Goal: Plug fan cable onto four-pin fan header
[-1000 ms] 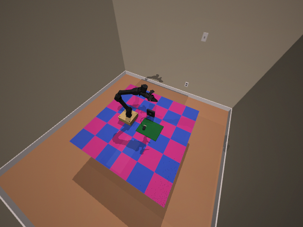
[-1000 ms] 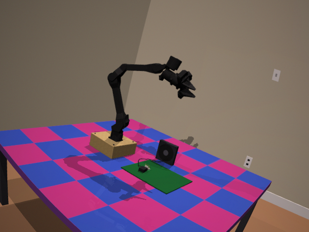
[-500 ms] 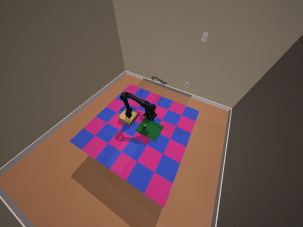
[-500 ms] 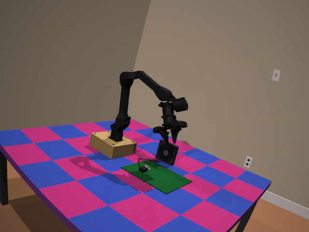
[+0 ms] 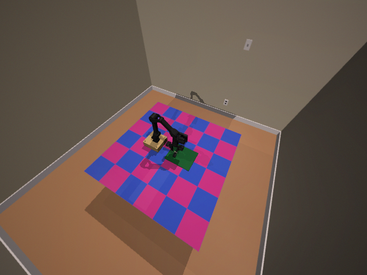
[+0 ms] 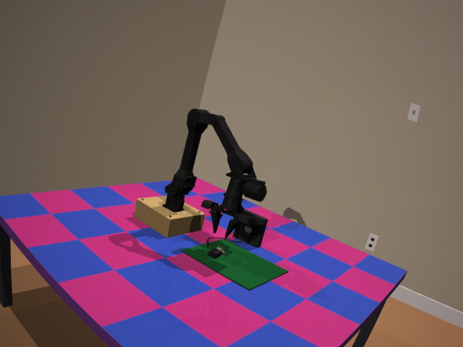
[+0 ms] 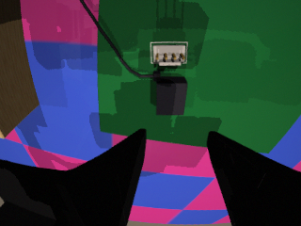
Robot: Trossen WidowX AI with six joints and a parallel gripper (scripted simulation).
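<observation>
Right now my gripper tip is 7 cm above the black fan plug and 1 cm to the left of it. The rest, counted from my gripper tip: black fan: 22 cm to the left, 2 cm below, 2 cm behind; green board: 10 cm below, 7 cm ahead, 3 cm to the left.
</observation>
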